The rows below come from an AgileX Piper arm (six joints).
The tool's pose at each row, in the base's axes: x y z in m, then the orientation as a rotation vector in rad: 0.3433 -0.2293 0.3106 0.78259 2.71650 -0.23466; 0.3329 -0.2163 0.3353 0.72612 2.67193 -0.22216; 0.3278 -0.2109 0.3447 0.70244 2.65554 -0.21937; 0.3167 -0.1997 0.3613 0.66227 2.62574 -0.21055; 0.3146 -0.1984 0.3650 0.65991 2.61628 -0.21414; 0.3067 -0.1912 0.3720 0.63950 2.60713 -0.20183; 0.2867 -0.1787 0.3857 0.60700 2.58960 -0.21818; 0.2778 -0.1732 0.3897 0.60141 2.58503 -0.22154; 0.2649 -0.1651 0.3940 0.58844 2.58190 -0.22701; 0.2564 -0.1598 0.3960 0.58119 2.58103 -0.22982; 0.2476 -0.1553 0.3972 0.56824 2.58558 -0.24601; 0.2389 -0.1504 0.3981 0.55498 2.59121 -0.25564
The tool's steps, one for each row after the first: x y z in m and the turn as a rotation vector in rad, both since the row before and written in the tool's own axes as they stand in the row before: 0.0066 0.0035 -0.0288 -0.02639 -0.05605 -0.02355; 0.0030 0.0015 -0.0115 -0.00905 -0.02146 -0.01106; 0.0072 0.0032 -0.0215 -0.01855 -0.03757 -0.01805; 0.0006 0.0000 -0.0044 0.00065 -0.00992 0.00009; 0.0062 0.0022 -0.0110 -0.01412 -0.01245 -0.00947; 0.0147 0.0012 -0.0229 0.00227 -0.02621 -0.02059; 0.0072 0.0007 -0.0085 0.00060 -0.00601 -0.00332; 0.0112 0.0012 -0.0111 0.00069 -0.00658 -0.00900; 0.0077 0.0008 -0.0067 0.00032 -0.00280 -0.00520; 0.0080 0.0001 -0.0059 0.00916 -0.00005 -0.01269; 0.0082 0.0006 -0.0057 0.00459 0.00153 -0.01194
